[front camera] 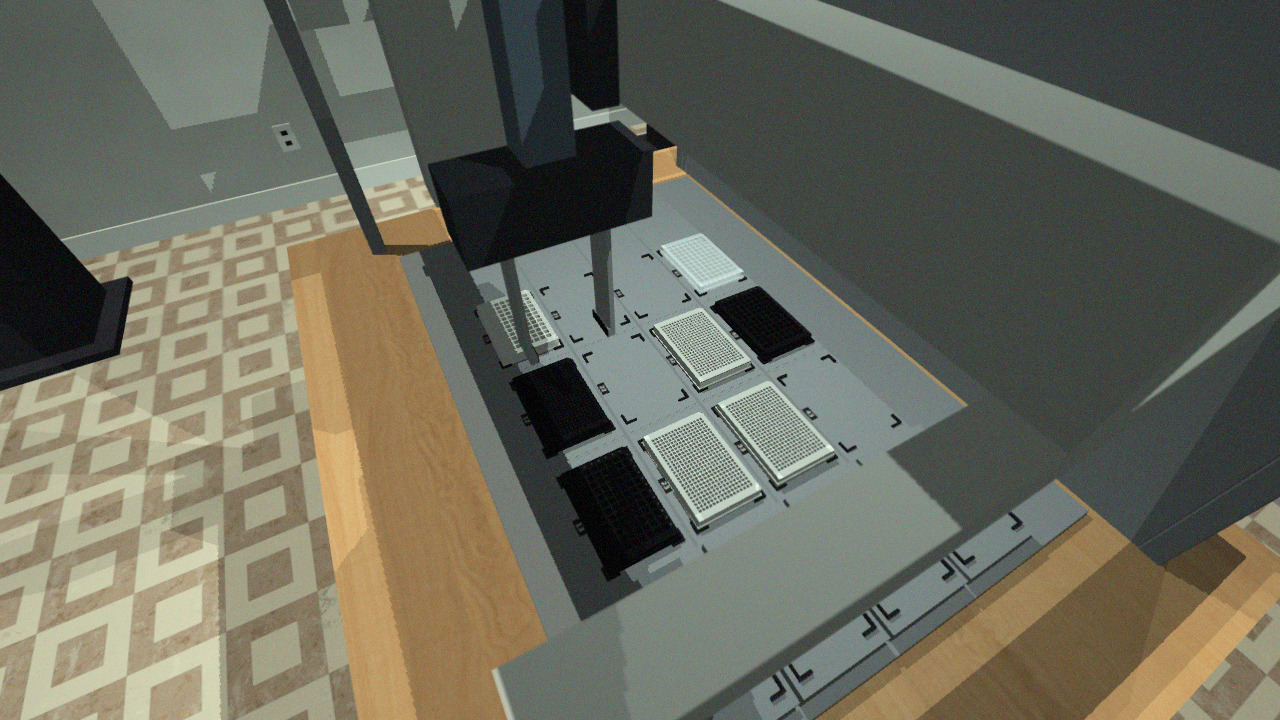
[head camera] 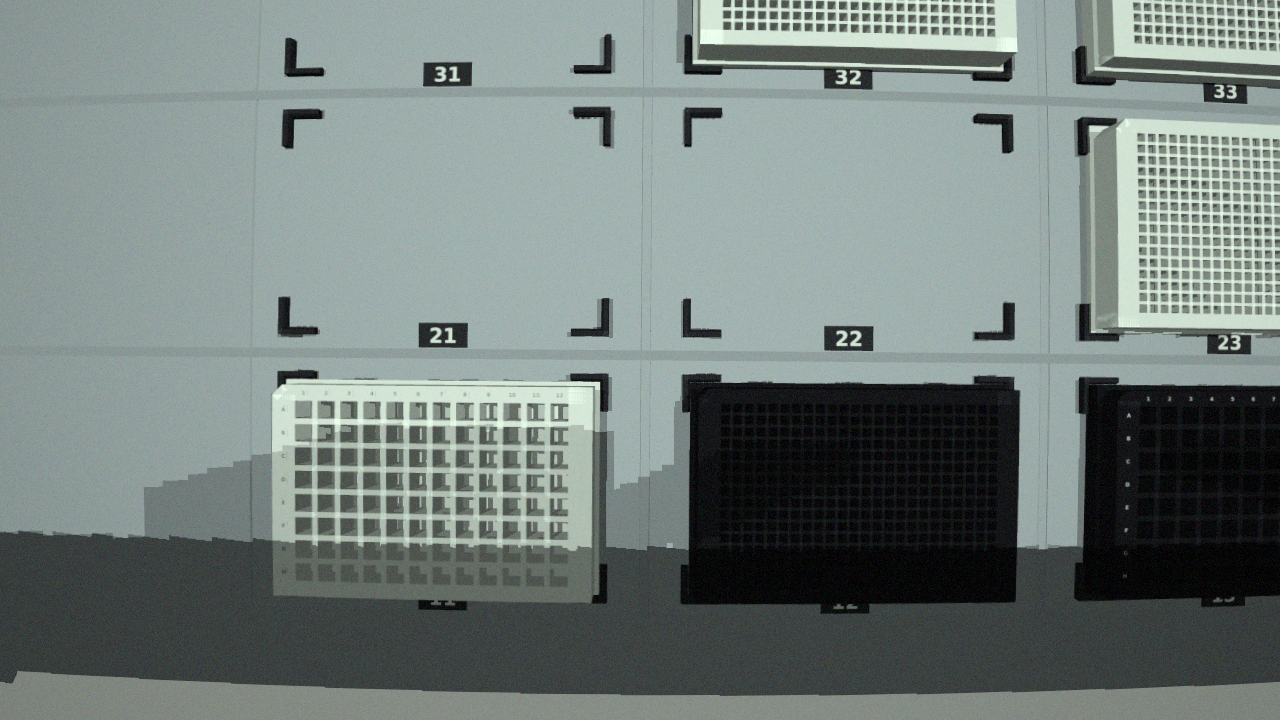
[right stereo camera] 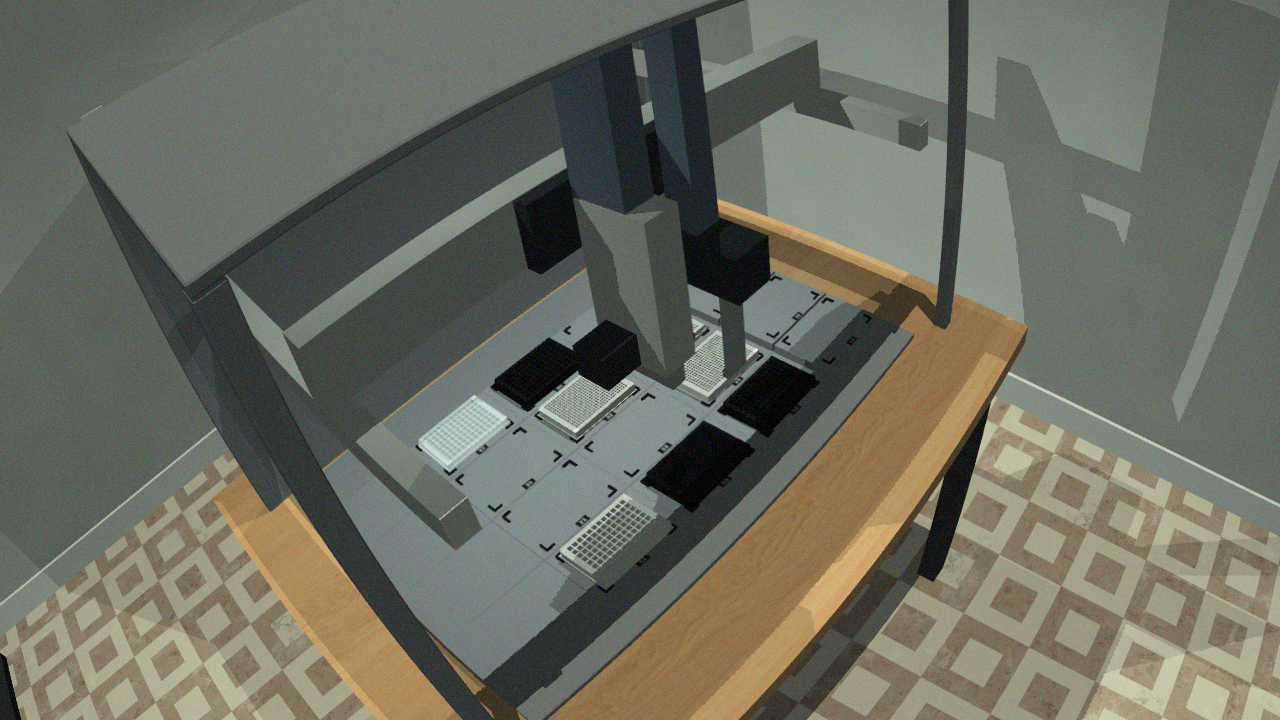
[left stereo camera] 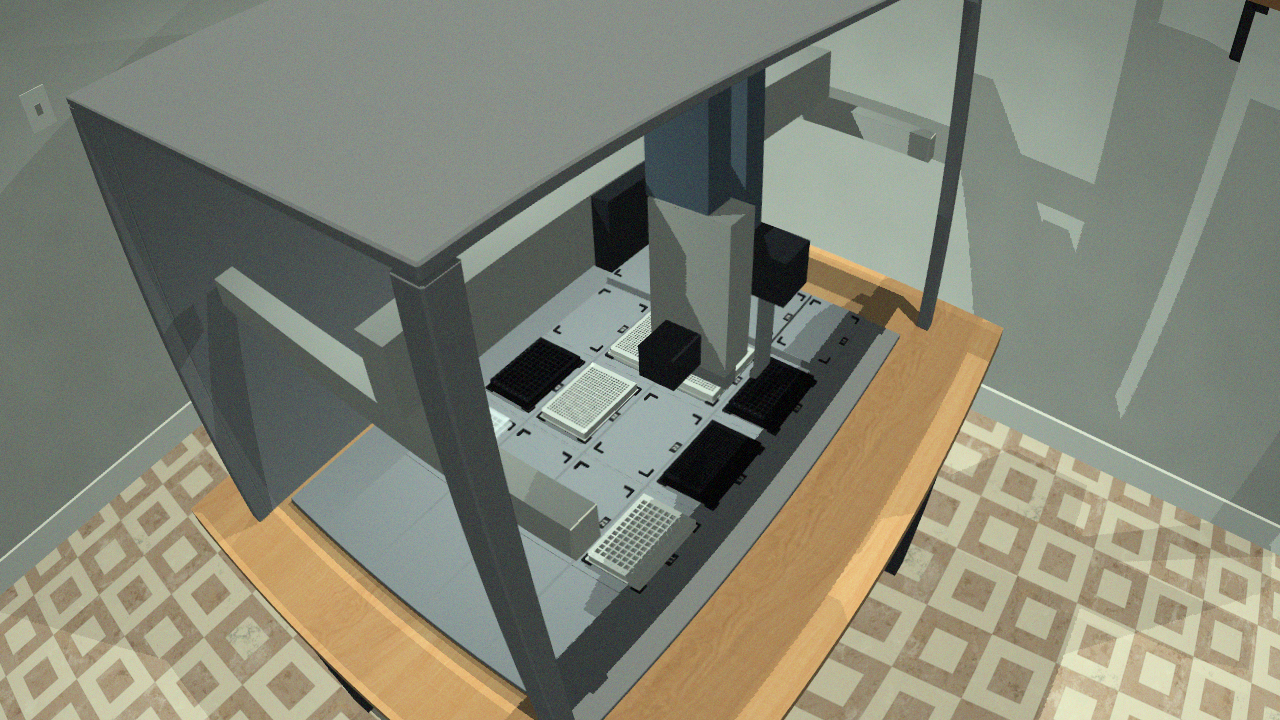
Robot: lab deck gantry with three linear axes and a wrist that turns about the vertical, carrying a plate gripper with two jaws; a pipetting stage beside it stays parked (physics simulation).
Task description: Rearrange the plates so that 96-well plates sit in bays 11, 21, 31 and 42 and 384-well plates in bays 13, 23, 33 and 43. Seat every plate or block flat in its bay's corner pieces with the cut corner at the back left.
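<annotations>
On a bay 21, the points [front camera: 573,297] and [head camera: 382,236] are the same spot. A dark back panel has a spot at [right stereo camera: 291,276], and [left stereo camera: 294,270] is the same spot on that panel.
</annotations>
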